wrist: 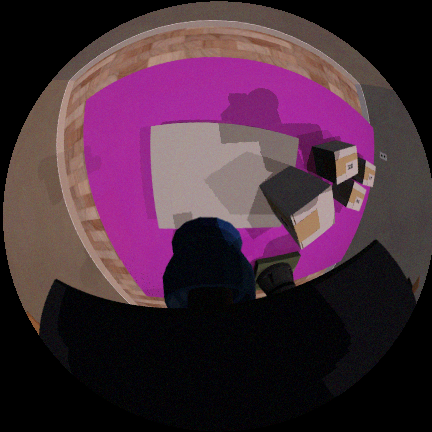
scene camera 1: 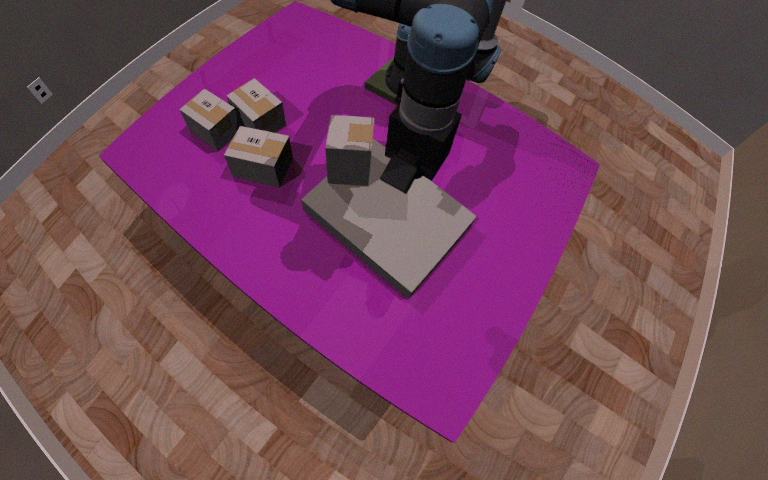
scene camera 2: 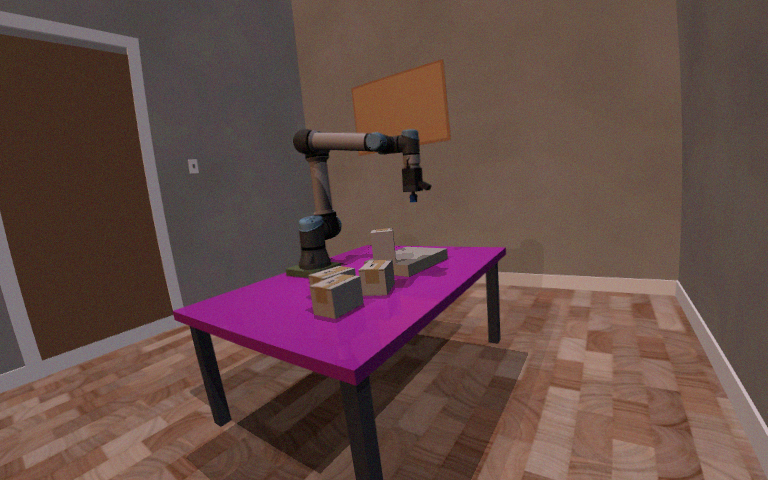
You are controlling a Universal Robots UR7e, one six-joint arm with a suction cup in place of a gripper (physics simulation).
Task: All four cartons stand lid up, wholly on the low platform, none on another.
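Seen in the pictures: hand at its tool point: (wrist: 206, 248) (scene camera 2: 413, 201); arm's base at its link origin: (wrist: 273, 274) (scene camera 2: 315, 265).
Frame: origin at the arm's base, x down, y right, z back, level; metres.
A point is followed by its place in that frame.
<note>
My suction cup (scene camera 2: 413, 198) (wrist: 207, 227) is off, bare and high above the low platform (scene camera 1: 416, 249) @(x -0.019, y -0.295, z -0.448 m) (scene camera 2: 421, 261) @(x -0.010, y -0.118, z -0.511 m) (wrist: 185, 165) @(x -0.018, y -0.274, z -0.437 m); the wrist hides it in scene camera 1. One carton (scene camera 1: 349, 161) @(x -0.112, y -0.085, z -0.406 m) (scene camera 2: 382, 243) @(x -0.106, y -0.019, z -0.392 m) (wrist: 300, 192) @(x -0.124, y -0.086, z -0.405 m) stands on its end at the platform's left edge, with a taped end face up, not its lid. Its base is partly hidden, so I cannot tell whether it is wholly on the platform. Three cartons stand lid up on the table: one nearest the platform (scene camera 1: 257, 158) @(x -0.063, y 0.115, z -0.495 m) (scene camera 2: 376, 278) @(x -0.031, y 0.204, z -0.506 m) (wrist: 337, 162) @(x -0.064, y 0.088, z -0.462 m), one farther left (scene camera 1: 207, 118) @(x -0.063, y 0.322, z -0.479 m) (scene camera 2: 338, 298) @(x -0.026, y 0.397, z -0.502 m) (wrist: 367, 173) @(x -0.064, y 0.323, z -0.458 m), one behind (scene camera 1: 254, 104) @(x -0.064, y 0.246, z -0.376 m) (scene camera 2: 330, 273) @(x -0.063, y 0.285, z -0.374 m) (wrist: 351, 196) @(x -0.064, y 0.212, z -0.366 m).
The magenta table (scene camera 1: 351, 322) @(x 0.029, y -0.270, z -0.648 m) (scene camera 2: 271, 322) @(x 0.029, y 0.519, z -0.326 m) (wrist: 120, 200) @(x 0.029, y -0.484, z -0.366 m) carries the arm's green base plate (scene camera 1: 380, 82) @(x 0.001, y 0.065, z -0.063 m) (scene camera 2: 299, 271) @(x 0.003, y 0.102, z 0.001 m) (wrist: 277, 260) @(x 0.003, y -0.006, z -0.088 m) behind the platform. The three table cartons stand close together. The tall end-standing carton rises beside my wrist in scene camera 1.
</note>
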